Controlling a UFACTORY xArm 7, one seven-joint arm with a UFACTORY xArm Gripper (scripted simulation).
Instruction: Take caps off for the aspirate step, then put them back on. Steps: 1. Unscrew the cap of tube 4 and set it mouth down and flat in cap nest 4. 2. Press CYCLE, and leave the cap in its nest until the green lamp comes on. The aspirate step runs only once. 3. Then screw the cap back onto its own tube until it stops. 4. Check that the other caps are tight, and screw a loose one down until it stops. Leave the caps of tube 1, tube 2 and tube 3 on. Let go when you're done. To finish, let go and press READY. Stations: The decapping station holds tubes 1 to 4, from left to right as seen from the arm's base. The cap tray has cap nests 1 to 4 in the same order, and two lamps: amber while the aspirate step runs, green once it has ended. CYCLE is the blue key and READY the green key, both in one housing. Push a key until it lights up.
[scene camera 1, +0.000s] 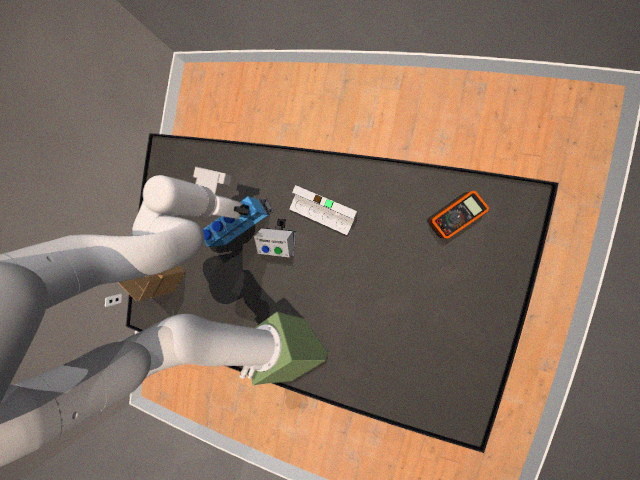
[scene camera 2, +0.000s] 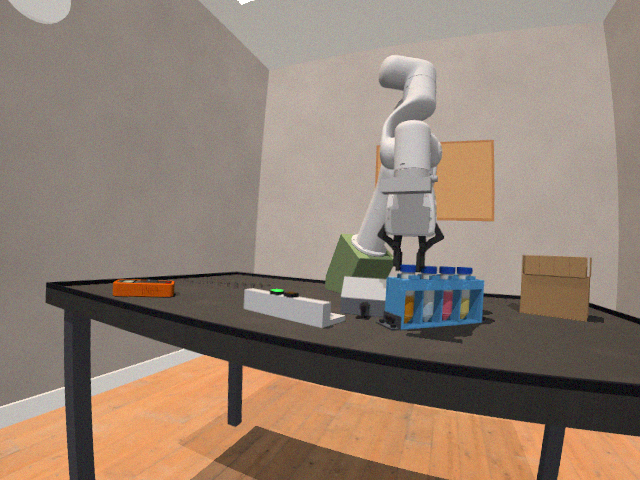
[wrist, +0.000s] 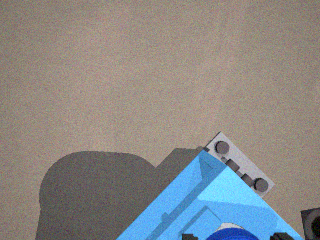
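There is my gripper (scene camera 2: 408, 271), which I can see. I can see a cardboard box (scene camera 2: 548, 288) as well, and scene camera 1 (scene camera 1: 167, 281) gives me another sight of it, though in the wrist view the box is out of frame.
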